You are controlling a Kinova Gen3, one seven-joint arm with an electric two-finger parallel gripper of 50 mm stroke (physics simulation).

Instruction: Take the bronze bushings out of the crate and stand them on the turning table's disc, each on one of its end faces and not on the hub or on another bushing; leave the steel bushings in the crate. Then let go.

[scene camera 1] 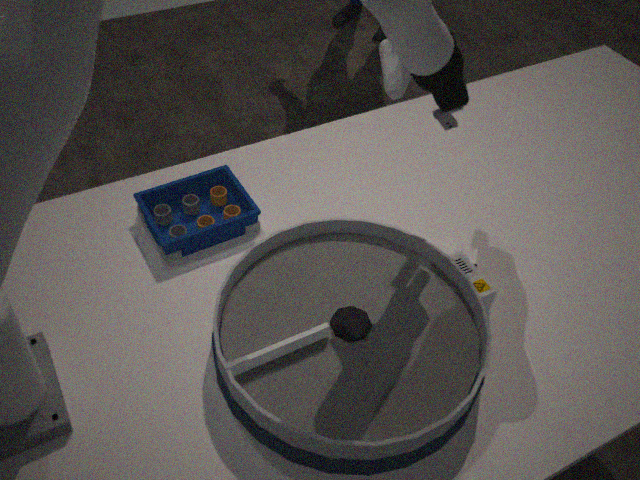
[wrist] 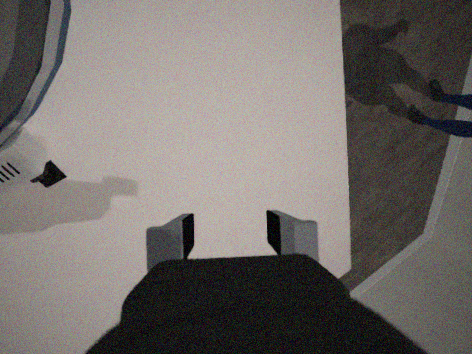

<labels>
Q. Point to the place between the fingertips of the gripper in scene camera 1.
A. At 448,111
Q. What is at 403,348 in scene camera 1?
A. A turning table disc.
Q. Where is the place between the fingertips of the gripper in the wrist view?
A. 230,227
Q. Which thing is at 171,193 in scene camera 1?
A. A blue crate.
</labels>
